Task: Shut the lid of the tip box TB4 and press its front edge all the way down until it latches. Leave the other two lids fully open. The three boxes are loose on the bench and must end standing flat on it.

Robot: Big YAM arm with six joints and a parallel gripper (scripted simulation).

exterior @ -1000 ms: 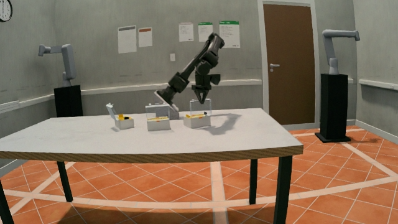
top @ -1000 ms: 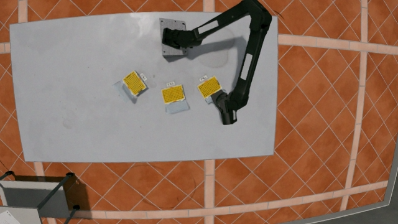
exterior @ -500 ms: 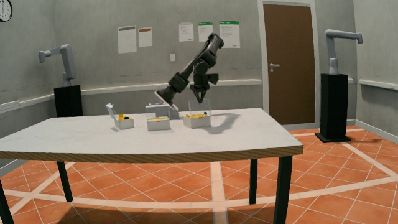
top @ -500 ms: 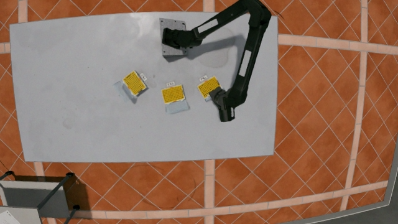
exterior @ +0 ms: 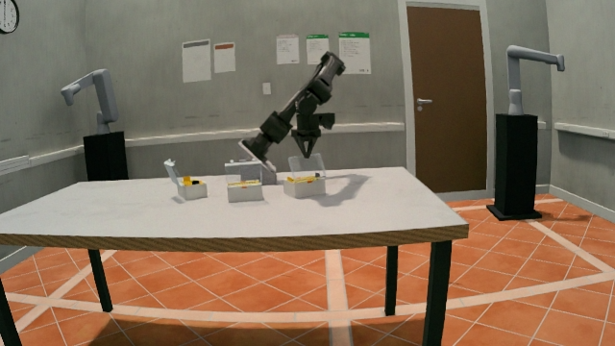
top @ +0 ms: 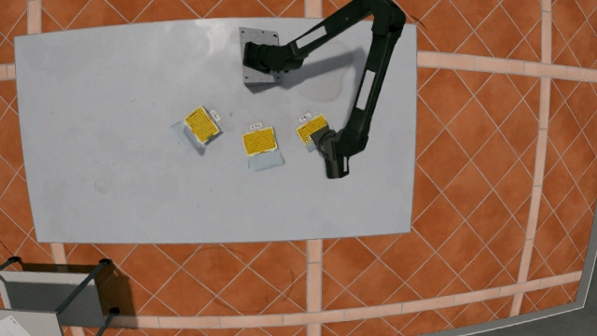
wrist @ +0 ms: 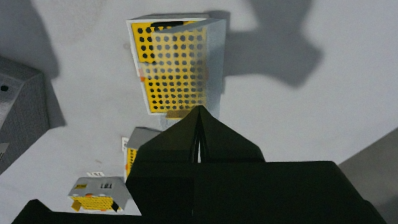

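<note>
My hand is 70 mm above the tip box TB4, 30 mm past it and 20 mm to the left of it. Also, from my hand: label TB4 (140 mm below, 70 mm behind, 50 mm to the right); yellow rack (220 mm to the right, 80 mm below, 40 mm ahead).
</note>
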